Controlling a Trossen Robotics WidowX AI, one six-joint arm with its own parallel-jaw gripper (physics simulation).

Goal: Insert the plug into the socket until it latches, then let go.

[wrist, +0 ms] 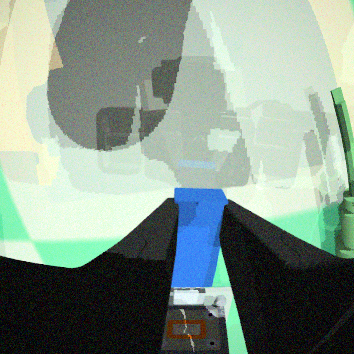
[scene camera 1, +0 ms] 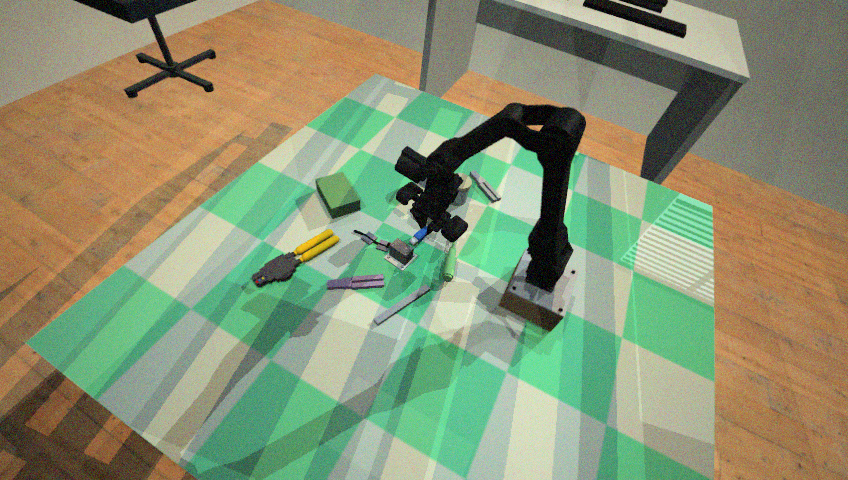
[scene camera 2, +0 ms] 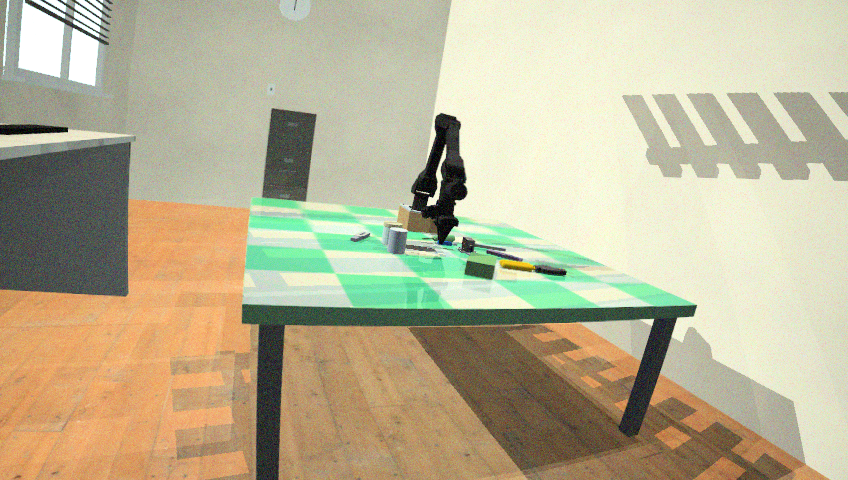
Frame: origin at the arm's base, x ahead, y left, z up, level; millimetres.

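Seen in the pictures: gripper, fingertip midpoint: (wrist: 197, 207) (scene camera 1: 425, 231) (scene camera 2: 440, 243); arm's base, origin of the base link: (scene camera 1: 542, 275) (scene camera 2: 418, 209).
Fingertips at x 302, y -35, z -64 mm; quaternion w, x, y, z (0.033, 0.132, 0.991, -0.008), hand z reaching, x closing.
Note:
Pixels of each thing's middle, then the offset from my fingertips to it. "spot": a spot on its surface instead.
- blue plug, body centre: (wrist: 192, 258) (scene camera 1: 419, 235) (scene camera 2: 447, 243) dx +6, dy +24, dz +3 mm
- socket, body centre: (wrist: 179, 337) (scene camera 1: 400, 251) (scene camera 2: 468, 245) dx +27, dy +95, dz +6 mm
- small pale base plate, surface spot: (scene camera 1: 404, 265) spot: dx +3, dy +116, dz -11 mm
- dark cable piece, surface spot: (scene camera 1: 370, 237) spot: dx +118, dy +81, dz -12 mm
- green block, body centre: (scene camera 1: 337, 194) (scene camera 2: 481, 265) dx +262, dy +8, dz +4 mm
- yellow-handled pliers, surface spot: (scene camera 1: 278, 269) spot: dx +248, dy +276, dz -1 mm
- purple clip, body centre: (scene camera 1: 355, 282) (scene camera 2: 504, 255) dx +80, dy +216, dz -10 mm
- grey bar, body centre: (scene camera 1: 402, 304) (scene camera 2: 485, 246) dx -41, dy +212, dz -11 mm
- green bottle, body centre: (scene camera 1: 451, 254) (scene camera 2: 437, 238) dx -88, dy +32, dz -2 mm
- grey can, body centre: (scene camera 2: 397, 240) dx +79, dy -187, dz +19 mm
The blue plug (scene camera 1: 420, 234) (scene camera 2: 446, 243) (wrist: 197, 250) is held between the fingers of my gripper (scene camera 1: 426, 227) (scene camera 2: 442, 239) (wrist: 197, 207), which is shut on it. Its light metal tip (wrist: 187, 297) points toward the socket. The socket (scene camera 1: 401, 250) (scene camera 2: 468, 243) (wrist: 214, 329) is a dark grey block on a small pale base plate (scene camera 1: 404, 265). In the wrist view it is at the bottom, partly hidden by the left finger, with an orange rectangle outline on its face. The plug's tip is close to the socket's edge, outside it; whether they touch is unclear.
A dark cable piece (scene camera 1: 370, 237) lies beside the socket. Around it are a green block (scene camera 1: 338, 195) (scene camera 2: 479, 267), yellow-handled pliers (scene camera 1: 278, 269), a purple clip (scene camera 1: 357, 281), a grey bar (scene camera 1: 401, 305), a green bottle (scene camera 1: 449, 264) and a grey can (scene camera 2: 397, 240).

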